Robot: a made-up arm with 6 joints. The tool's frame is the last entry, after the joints.
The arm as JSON. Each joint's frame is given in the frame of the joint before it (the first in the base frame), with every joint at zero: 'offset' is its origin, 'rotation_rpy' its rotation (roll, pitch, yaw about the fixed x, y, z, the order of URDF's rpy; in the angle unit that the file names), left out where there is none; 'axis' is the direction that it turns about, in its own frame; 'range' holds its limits. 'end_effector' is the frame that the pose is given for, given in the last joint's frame.
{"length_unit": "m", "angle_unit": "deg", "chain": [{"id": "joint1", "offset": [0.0, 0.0, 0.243], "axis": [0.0, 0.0, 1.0], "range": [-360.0, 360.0]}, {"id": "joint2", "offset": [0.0, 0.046, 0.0], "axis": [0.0, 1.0, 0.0], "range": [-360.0, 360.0]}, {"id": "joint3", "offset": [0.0, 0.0, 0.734], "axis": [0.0, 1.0, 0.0], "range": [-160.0, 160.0]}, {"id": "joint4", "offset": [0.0, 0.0, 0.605], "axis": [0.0, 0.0, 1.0], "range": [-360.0, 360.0]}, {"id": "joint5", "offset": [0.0, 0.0, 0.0], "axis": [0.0, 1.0, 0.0], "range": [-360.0, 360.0]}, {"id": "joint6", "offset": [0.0, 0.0, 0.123], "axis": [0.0, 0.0, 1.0], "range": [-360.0, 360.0]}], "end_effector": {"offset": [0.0, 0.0, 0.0]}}
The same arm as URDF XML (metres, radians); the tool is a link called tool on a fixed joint. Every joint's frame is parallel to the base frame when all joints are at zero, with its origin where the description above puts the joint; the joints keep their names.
<robot name="arm">
<joint name="tool_fixed" type="fixed"><parent link="link6"/><child link="tool"/><origin xyz="0.0000 0.0000 0.0000"/></joint>
<joint name="joint6" type="revolute"><parent link="link5"/><child link="link6"/><origin xyz="0.0000 0.0000 0.1230"/><axis xyz="0 0 1"/><limit lower="-6.2832" upper="6.2832"/></joint>
<joint name="joint5" type="revolute"><parent link="link4"/><child link="link5"/><origin xyz="0.0000 0.0000 0.0000"/><axis xyz="0 1 0"/><limit lower="-6.2832" upper="6.2832"/></joint>
<joint name="joint4" type="revolute"><parent link="link3"/><child link="link4"/><origin xyz="0.0000 0.0000 0.6050"/><axis xyz="0 0 1"/><limit lower="-6.2832" upper="6.2832"/></joint>
<joint name="joint3" type="revolute"><parent link="link2"/><child link="link3"/><origin xyz="0.0000 0.0000 0.7340"/><axis xyz="0 1 0"/><limit lower="-2.7925" upper="2.7925"/></joint>
<joint name="joint2" type="revolute"><parent link="link1"/><child link="link2"/><origin xyz="0.0000 0.0460 0.0000"/><axis xyz="0 1 0"/><limit lower="-6.2832" upper="6.2832"/></joint>
<joint name="joint1" type="revolute"><parent link="base_link"/><child link="link1"/><origin xyz="0.0000 0.0000 0.2430"/><axis xyz="0 0 1"/><limit lower="-6.2832" upper="6.2832"/></joint>
<link name="base_link"/>
<link name="link1"/>
<link name="link2"/>
<link name="link3"/>
<link name="link4"/>
<link name="link5"/>
<link name="link6"/>
<link name="tool"/>
</robot>

